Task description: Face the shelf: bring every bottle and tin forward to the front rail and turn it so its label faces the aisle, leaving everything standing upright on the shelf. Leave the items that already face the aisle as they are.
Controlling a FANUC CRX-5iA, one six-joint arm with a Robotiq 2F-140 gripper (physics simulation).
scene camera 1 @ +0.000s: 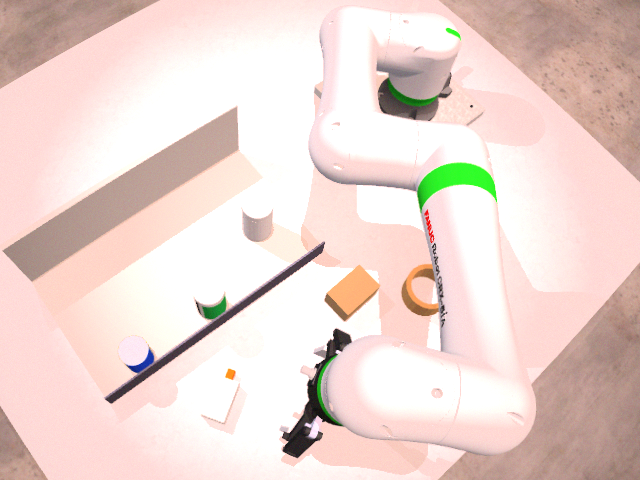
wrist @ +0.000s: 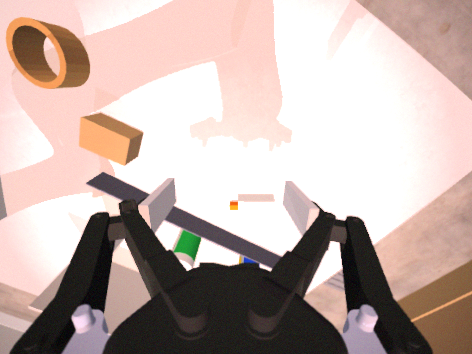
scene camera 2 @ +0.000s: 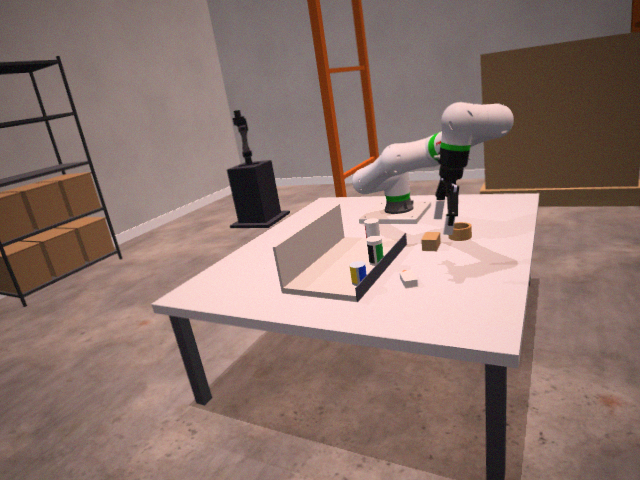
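Labels:
Scene camera 1 shows my gripper, and so does scene camera 2; a single spot on the gripper is both [scene camera 1: 301, 440] and [scene camera 2: 453, 197]. My gripper is there in the wrist view [230, 191] as well. On a dark front rail, the points [wrist: 177, 217] and [scene camera 2: 390, 256] are the same spot.

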